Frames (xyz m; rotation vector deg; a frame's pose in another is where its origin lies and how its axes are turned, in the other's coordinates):
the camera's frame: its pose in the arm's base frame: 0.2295 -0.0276 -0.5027 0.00 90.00 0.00
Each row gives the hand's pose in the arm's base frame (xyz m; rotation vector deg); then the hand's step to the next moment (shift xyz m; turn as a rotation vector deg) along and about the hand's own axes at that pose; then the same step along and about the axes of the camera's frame.
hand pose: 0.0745 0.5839 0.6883 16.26 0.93 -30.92
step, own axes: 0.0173 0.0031 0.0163 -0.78 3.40 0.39
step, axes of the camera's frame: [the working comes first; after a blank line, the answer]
step, axes of the arm's base frame: 0.0155 -0.0106 0.0149 1.04 3.08 1.34

-0.0149 -0.0106 0.0155 -1.34 3.08 1.04
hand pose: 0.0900 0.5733 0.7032 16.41 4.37 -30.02
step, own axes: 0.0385 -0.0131 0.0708 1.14 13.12 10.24
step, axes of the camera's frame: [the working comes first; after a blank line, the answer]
step, axes of the arm's base frame: 0.0266 -0.0498 0.0589 7.58 7.34 12.92

-0.0589 -0.0498 0.0266 -12.92 7.34 7.58
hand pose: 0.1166 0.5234 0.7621 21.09 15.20 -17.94
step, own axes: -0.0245 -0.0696 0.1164 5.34 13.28 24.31
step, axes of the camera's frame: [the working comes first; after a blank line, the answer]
step, axes of the arm's base frame: -0.0237 -0.1010 0.0907 14.25 0.95 24.33

-0.0907 -0.1010 -0.0237 -24.33 0.95 14.25
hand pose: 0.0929 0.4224 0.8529 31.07 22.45 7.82
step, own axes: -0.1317 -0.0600 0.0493 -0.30 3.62 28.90
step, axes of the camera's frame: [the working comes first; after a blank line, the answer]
step, axes of the arm's base frame: -0.0998 -0.1045 0.0501 11.13 -10.73 24.68

-0.0501 -0.1045 -0.0998 -24.68 -10.73 11.13
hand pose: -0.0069 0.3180 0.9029 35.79 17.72 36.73
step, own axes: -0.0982 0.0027 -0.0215 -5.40 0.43 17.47
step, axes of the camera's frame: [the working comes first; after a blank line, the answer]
step, axes of the arm's base frame: -0.0861 -0.0515 -0.0072 3.55 -10.93 14.23

0.0072 -0.0515 -0.0861 -14.23 -10.93 3.55
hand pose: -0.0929 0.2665 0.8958 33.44 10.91 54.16
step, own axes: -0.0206 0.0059 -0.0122 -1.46 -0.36 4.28
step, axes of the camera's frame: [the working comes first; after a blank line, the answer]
step, axes of the arm's base frame: -0.0211 -0.0093 -0.0089 1.12 -2.99 3.22

0.0089 -0.0093 -0.0211 -3.22 -2.99 1.12
